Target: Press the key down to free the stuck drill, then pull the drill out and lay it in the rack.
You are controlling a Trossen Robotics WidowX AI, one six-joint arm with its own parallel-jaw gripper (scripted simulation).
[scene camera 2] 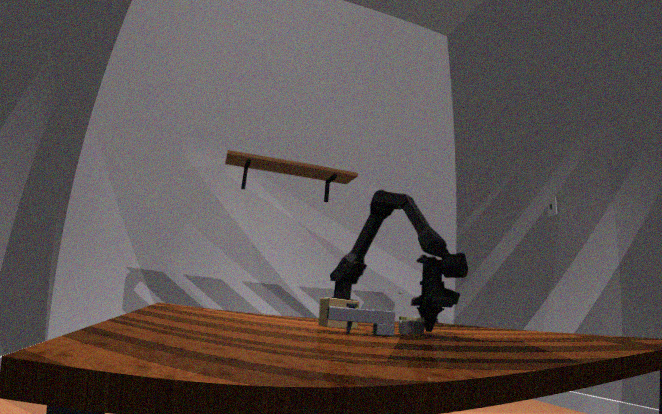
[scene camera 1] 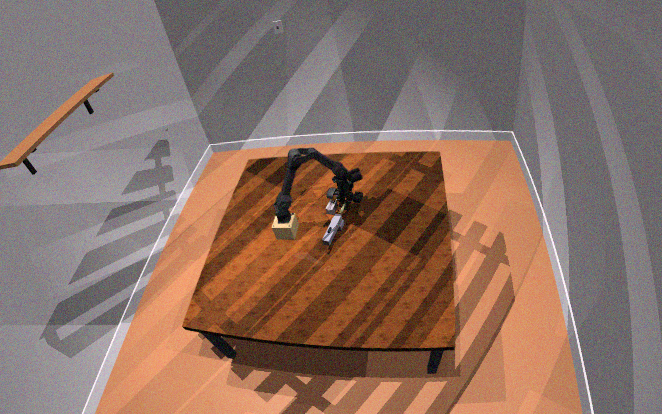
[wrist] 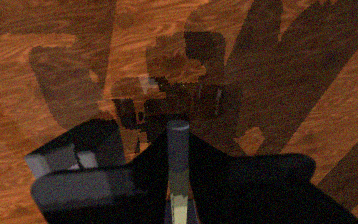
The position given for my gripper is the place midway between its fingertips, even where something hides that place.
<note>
My gripper (scene camera 2: 428,331) holds a drill.
My gripper also shows in the wrist view (wrist: 175,133).
</note>
